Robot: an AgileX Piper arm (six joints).
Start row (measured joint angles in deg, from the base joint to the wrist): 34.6 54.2 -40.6 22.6 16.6 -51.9
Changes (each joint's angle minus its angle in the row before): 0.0 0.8 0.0 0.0 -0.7 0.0; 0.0 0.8 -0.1 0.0 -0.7 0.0; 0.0 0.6 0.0 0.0 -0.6 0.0; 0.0 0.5 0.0 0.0 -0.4 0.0; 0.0 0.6 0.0 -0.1 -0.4 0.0; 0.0 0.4 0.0 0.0 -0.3 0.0; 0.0 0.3 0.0 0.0 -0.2 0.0; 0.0 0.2 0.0 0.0 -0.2 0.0; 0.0 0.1 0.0 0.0 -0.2 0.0; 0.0 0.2 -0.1 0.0 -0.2 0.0; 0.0 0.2 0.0 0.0 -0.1 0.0; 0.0 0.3 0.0 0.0 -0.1 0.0; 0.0 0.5 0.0 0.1 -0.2 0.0; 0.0 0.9 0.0 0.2 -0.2 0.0; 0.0 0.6 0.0 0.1 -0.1 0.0; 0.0 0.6 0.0 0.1 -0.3 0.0; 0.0 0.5 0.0 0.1 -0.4 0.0; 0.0 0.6 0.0 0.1 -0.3 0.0; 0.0 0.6 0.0 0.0 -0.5 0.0; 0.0 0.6 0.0 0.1 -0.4 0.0; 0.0 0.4 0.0 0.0 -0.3 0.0
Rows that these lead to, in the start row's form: 34.6 55.0 -40.6 22.6 15.9 -51.9; 34.6 55.8 -40.7 22.6 15.2 -51.9; 34.6 56.4 -40.7 22.6 14.6 -51.9; 34.6 56.9 -40.7 22.6 14.2 -51.9; 34.6 57.5 -40.7 22.5 13.8 -51.9; 34.6 57.9 -40.7 22.5 13.5 -51.9; 34.6 58.2 -40.7 22.5 13.3 -51.9; 34.6 58.4 -40.7 22.5 13.1 -51.9; 34.6 58.5 -40.7 22.5 12.9 -51.9; 34.6 58.7 -40.8 22.5 12.7 -51.9; 34.6 58.9 -40.8 22.5 12.6 -51.9; 34.6 59.2 -40.8 22.5 12.5 -51.9; 34.6 59.7 -40.8 22.6 12.3 -51.9; 34.6 60.6 -40.8 22.8 12.1 -51.9; 34.6 61.2 -40.8 22.9 12.0 -51.9; 34.6 61.8 -40.8 23.0 11.7 -51.9; 34.6 62.3 -40.8 23.1 11.3 -51.9; 34.6 62.9 -40.8 23.2 11.0 -51.9; 34.6 63.5 -40.8 23.2 10.5 -51.9; 34.6 64.1 -40.8 23.3 10.1 -51.9; 34.6 64.5 -40.8 23.3 9.8 -51.9
